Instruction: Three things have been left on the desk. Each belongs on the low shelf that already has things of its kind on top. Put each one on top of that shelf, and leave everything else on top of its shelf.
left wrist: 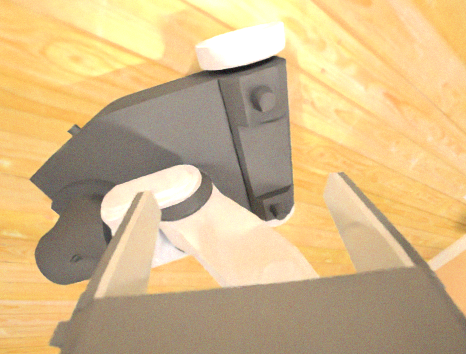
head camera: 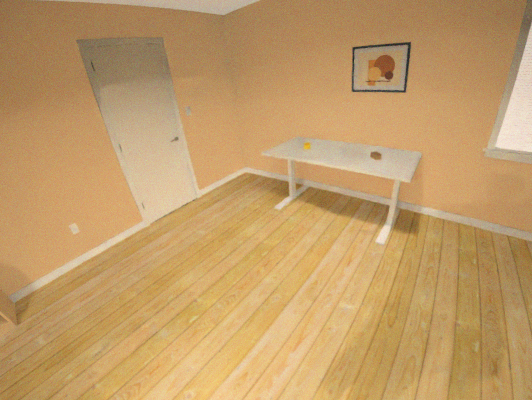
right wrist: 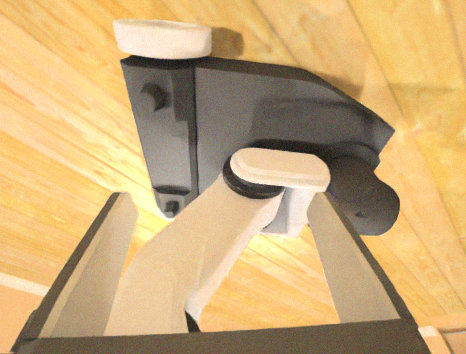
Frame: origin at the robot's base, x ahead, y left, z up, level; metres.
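Seen in the pictures: left gripper, fingertip midpoint: [left wrist: 241,193]; right gripper, fingertip midpoint: [right wrist: 225,202].
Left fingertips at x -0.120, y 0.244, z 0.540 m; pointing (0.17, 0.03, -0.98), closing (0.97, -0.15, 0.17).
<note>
A point is followed by its place in that frame.
A white desk [head camera: 340,157] @[x 1.917, y -0.667, z 0.721 m] stands against the far wall in the head view, right of centre and some way off. A small yellow object [head camera: 307,146] @[x 2.275, y -0.404, z 0.751 m] lies on its left part. A small brown, block-like object [head camera: 376,155] @[x 1.781, y -0.970, z 0.764 m] lies on its right part. A third object on the desk cannot be made out clearly. The low shelves with things on top cannot be identified in the head view. My left gripper [left wrist: 241,193] @[x -0.120, y 0.244, z 0.540 m] is open and empty, over the robot's own base and the floor. My right gripper [right wrist: 225,202] @[x -0.173, y -0.244, z 0.535 m] is open and empty, likewise over the base and floor.
A wooden furniture edge [head camera: 7,309] @[x 0.745, y 2.426, z 0.123 m] shows at the far left of the head view; what it belongs to is cut off. A closed door [head camera: 135,125] @[x 2.320, y 1.489, z 1.213 m] is in the left wall. A framed picture [head camera: 381,67] @[x 2.230, y -1.168, z 1.523 m] hangs above the desk. Wood floor [head camera: 260,280] @[x 1.133, y 0.190, z 0.002 m] stretches up to the desk.
</note>
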